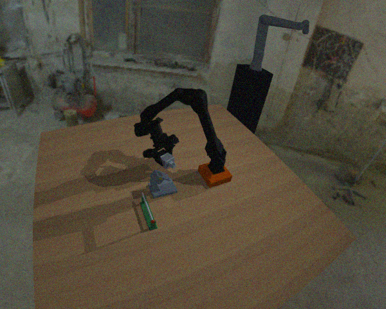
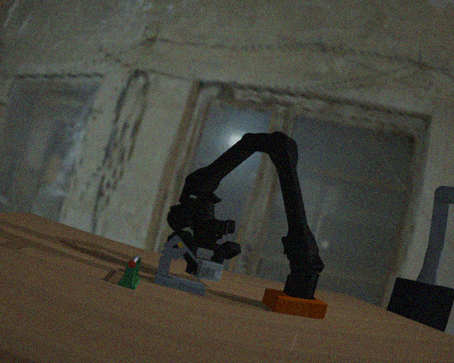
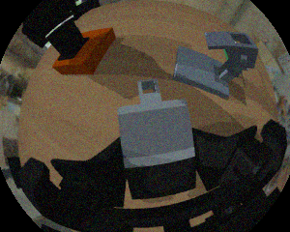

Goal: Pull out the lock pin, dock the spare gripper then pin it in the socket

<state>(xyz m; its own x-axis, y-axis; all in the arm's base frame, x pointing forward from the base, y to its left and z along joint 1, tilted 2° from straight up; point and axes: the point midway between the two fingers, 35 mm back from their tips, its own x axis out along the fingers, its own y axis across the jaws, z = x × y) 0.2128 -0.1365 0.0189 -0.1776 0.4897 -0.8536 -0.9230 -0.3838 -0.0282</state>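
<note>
Right now the socket is 13 cm to the left of my gripper tip, 8 cm ahead of it and 3 cm above it. From my gripper tip the other things lie so: green holder (24 cm to the left, 17 cm ahead); then spare gripper (2 cm above).
</note>
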